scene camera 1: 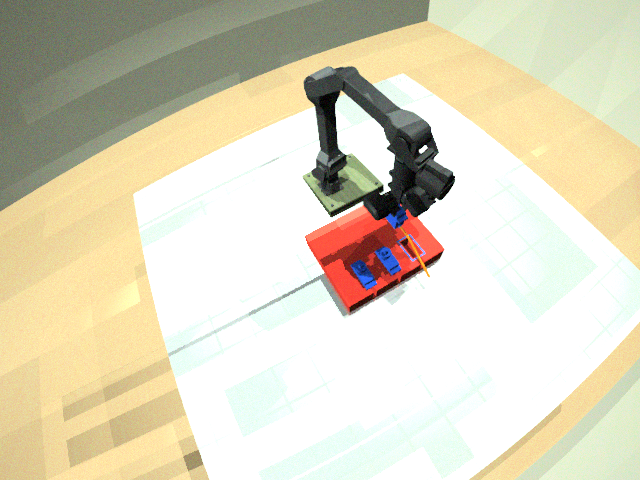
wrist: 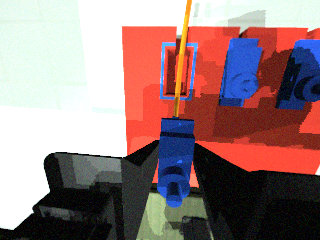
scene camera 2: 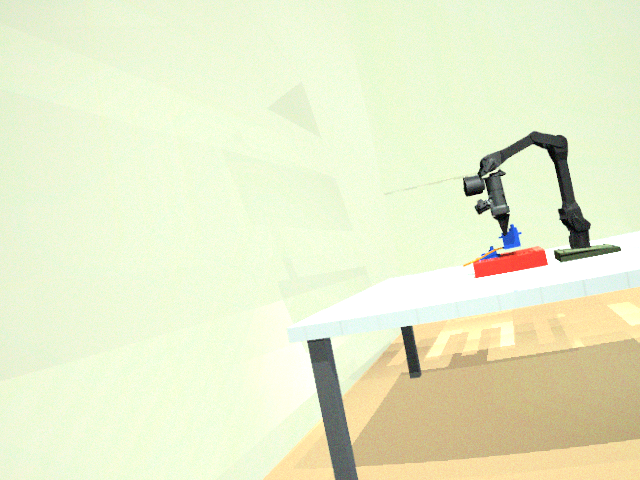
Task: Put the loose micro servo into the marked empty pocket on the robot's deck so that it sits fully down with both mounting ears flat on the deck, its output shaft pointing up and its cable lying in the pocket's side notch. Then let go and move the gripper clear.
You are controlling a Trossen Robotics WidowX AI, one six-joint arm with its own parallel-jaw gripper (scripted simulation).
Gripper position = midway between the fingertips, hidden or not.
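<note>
My gripper is visible to me in scene camera 1 (scene camera 1: 398, 213), in the wrist view (wrist: 175, 146) and in scene camera 2 (scene camera 2: 505, 235). I also see a red deck (scene camera 1: 356, 235), and the wrist view shows me that deck (wrist: 257, 136) as well.
</note>
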